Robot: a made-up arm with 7 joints.
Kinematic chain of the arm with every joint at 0, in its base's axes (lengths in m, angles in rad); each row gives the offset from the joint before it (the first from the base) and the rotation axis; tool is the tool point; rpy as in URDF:
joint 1: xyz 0 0.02 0.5 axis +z
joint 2: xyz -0.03 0 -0.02 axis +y
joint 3: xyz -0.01 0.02 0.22 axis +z
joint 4: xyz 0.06 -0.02 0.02 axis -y
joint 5: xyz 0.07 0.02 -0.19 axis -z
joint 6: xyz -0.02 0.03 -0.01 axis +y
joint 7: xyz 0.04 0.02 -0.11 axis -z
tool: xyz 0.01 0 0.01 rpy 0.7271 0.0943 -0.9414
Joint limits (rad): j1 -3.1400..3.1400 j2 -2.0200..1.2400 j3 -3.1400..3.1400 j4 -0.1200..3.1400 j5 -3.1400..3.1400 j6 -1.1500..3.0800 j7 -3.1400..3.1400
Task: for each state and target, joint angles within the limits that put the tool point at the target. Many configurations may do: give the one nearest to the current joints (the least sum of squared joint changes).
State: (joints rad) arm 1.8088 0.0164 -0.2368 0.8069 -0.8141 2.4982 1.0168
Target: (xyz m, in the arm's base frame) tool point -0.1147 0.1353 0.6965
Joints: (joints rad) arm 2.1567 -0.1707 0.3375 1.4823 -0.8454 2.2835 1.0228
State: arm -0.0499 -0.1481 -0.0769 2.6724 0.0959 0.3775 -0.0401
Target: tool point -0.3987 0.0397 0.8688
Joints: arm 0.1090 -0.6093 -0.0107 3.1400 0.1496 -0.2147 -0.0267
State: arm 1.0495 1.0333 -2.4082 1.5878 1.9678 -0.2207 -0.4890
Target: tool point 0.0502 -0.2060 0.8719
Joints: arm 0.9326 0.6109 -2.4030 1.2802 2.0251 -0.2077 -0.4815
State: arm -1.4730 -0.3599 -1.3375 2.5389 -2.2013 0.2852 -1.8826
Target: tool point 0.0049 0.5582 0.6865
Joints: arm -1.9056 -1.0322 -1.6048 2.5777 -2.2245 0.3562 -1.8959
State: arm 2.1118 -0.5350 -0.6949 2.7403 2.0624 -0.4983 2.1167
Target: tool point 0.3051 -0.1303 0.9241
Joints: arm 2.3728 -0.6518 -0.7610 2.6446 2.0363 -0.3190 2.1275
